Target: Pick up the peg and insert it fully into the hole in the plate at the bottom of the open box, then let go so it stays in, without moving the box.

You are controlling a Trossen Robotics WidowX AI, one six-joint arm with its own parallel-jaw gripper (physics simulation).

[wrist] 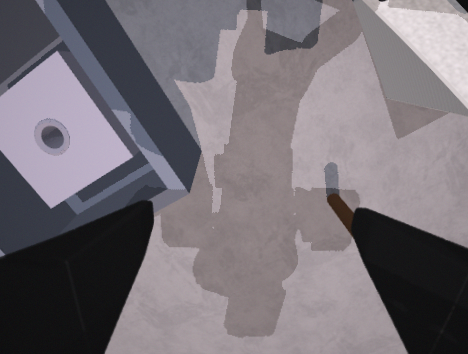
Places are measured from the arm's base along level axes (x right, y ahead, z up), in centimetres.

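Pixels of known places: gripper, fingertip midpoint: (254, 215).
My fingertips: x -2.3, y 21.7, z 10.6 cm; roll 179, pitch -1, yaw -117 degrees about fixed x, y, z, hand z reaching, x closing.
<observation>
Ahead of a thing's pixels: the offset from my fingertips to its top centre. "pt": to the spot under its first point. Level surfaces: height alone.
A brown peg @[dx -11.2, dy -6.2, dz -8.7 cm] (340, 213) shows right of centre in the wrist view, its lower end hidden behind the right finger. A short bluish shadow lies beyond its visible end. My gripper (254, 215) is open, one black finger at each lower side, with nothing between the fingertips. The open dark blue-grey box @[dx +6.6, dy +12.9, dz -6.9 cm] (145, 70) stands at the left, its near corner just above the left fingertip. Inside it lies a pale square plate @[dx +6.6, dy +12.9, dz -10.6 cm] (80, 165) with a round hole ringed in grey @[pt dx +6.2, dy +11.8, dz -10.7 cm] (64, 136).
A grey wedge-shaped block (407, 65) with a white speckled top stands at the upper right. A dark object shows at the top edge. The arm's shadow falls across the mottled table top @[dz -16.7 cm] (175, 305).
</observation>
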